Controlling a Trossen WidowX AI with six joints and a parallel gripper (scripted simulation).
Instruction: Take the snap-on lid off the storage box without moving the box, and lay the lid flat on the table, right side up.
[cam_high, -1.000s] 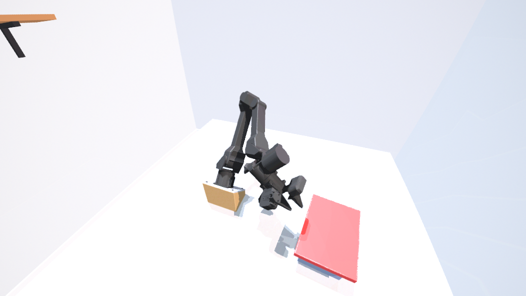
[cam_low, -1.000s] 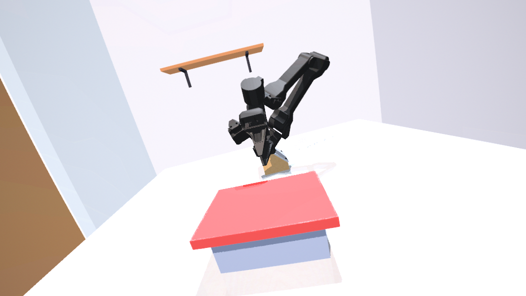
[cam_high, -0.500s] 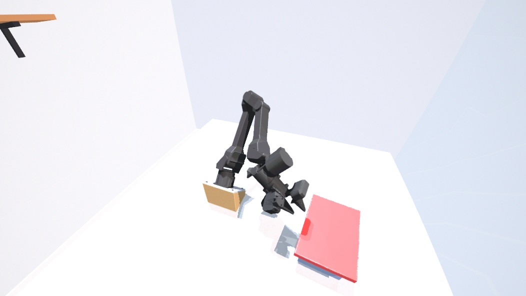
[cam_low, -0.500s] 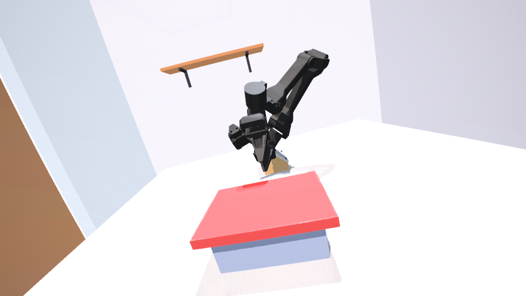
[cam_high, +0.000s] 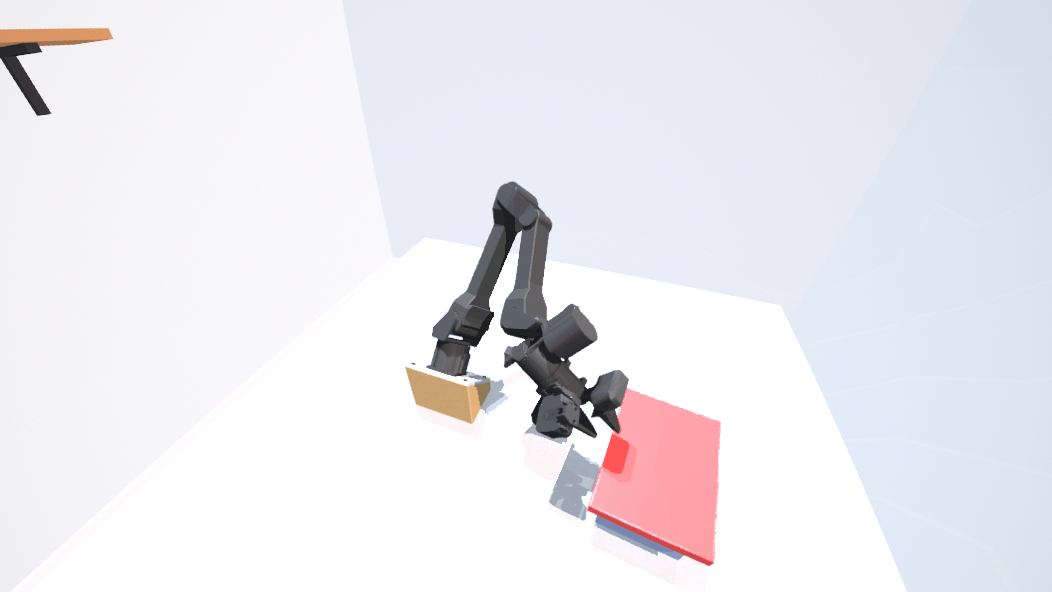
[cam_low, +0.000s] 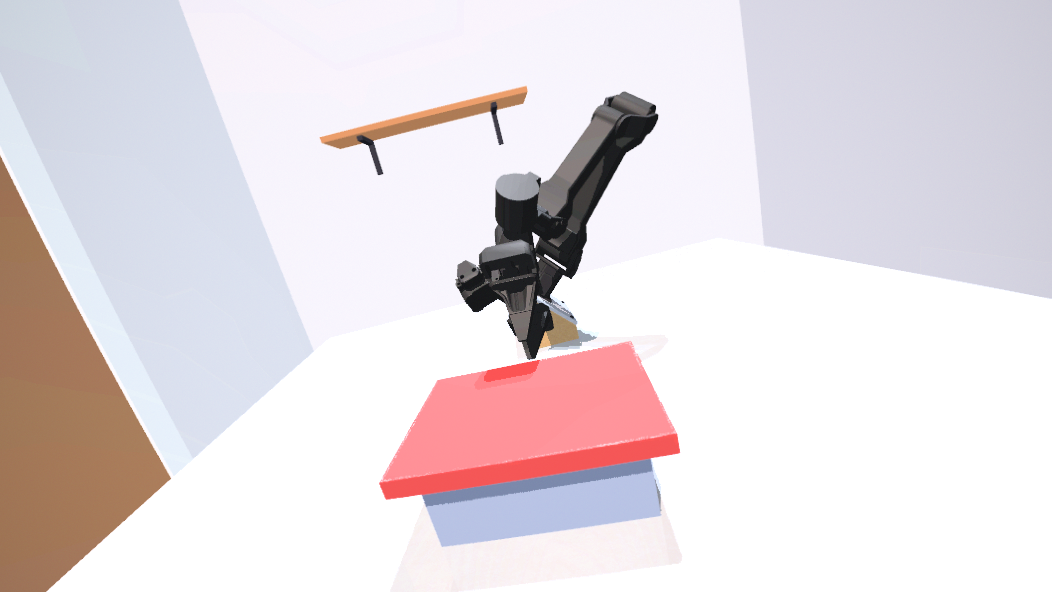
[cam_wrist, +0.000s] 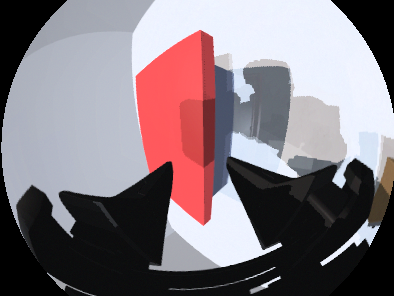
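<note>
My gripper tip is 100 mm short of the red lid, 10 mm to the left of it and 20 mm above it. Also, from my gripper tip: pale blue storage box (100 mm ahead, 10 mm to the right, 60 mm below).
</note>
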